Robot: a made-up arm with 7 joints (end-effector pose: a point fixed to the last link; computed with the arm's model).
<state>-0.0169 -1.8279 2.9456 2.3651 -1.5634 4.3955 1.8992</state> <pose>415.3 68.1 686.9 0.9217 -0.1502 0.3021 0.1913</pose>
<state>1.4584 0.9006 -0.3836 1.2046 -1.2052 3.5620 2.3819</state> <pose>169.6 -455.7 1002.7 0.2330 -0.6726 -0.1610 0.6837</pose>
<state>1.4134 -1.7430 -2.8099 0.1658 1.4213 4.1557 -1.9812</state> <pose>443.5 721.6 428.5 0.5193 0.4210 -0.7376 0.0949</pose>
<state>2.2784 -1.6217 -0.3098 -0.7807 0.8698 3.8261 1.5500</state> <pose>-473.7 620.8 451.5 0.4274 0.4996 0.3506 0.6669</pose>
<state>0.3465 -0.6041 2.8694 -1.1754 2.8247 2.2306 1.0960</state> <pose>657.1 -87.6 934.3 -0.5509 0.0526 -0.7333 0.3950</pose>
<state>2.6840 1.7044 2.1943 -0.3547 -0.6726 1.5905 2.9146</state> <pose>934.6 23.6 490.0 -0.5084 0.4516 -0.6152 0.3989</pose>
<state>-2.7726 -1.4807 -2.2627 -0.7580 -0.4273 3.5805 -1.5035</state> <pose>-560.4 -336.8 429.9 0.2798 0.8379 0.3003 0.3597</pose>
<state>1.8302 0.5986 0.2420 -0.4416 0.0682 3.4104 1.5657</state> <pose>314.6 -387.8 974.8 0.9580 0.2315 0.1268 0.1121</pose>
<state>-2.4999 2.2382 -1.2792 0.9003 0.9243 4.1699 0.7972</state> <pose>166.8 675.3 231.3 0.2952 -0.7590 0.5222 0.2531</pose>
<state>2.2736 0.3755 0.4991 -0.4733 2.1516 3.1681 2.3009</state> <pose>217.1 -257.5 1099.4 -0.2901 -0.3958 -0.6557 0.5739</pose>
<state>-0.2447 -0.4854 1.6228 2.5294 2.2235 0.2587 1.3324</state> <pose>-116.3 209.4 413.4 0.2397 -0.4465 -0.8580 0.0837</pose>
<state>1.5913 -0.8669 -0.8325 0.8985 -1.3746 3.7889 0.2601</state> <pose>232.7 625.6 874.2 0.4412 -0.6798 -0.2730 0.5183</pose>
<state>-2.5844 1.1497 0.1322 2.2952 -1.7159 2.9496 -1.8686</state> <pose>252.2 70.7 868.9 0.1626 0.7466 -0.5367 0.3579</pose>
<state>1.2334 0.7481 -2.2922 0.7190 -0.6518 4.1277 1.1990</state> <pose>-56.8 -692.7 778.9 -0.1214 0.5712 0.8101 0.0529</pose>
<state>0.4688 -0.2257 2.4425 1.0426 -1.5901 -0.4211 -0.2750</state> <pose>-180.7 137.4 1381.6 0.3651 0.7459 0.5531 0.0665</pose>
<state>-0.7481 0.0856 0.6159 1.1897 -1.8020 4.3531 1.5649</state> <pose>141.8 -121.7 1230.1 -0.2561 -0.8263 -0.1039 0.4907</pose>
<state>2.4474 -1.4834 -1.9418 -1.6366 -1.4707 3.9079 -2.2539</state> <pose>-337.8 58.9 407.5 -0.0138 0.8414 0.4134 0.3478</pose>
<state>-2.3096 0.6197 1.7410 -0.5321 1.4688 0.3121 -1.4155</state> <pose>185.1 634.0 1291.5 0.0950 0.7941 0.5583 0.2205</pose>
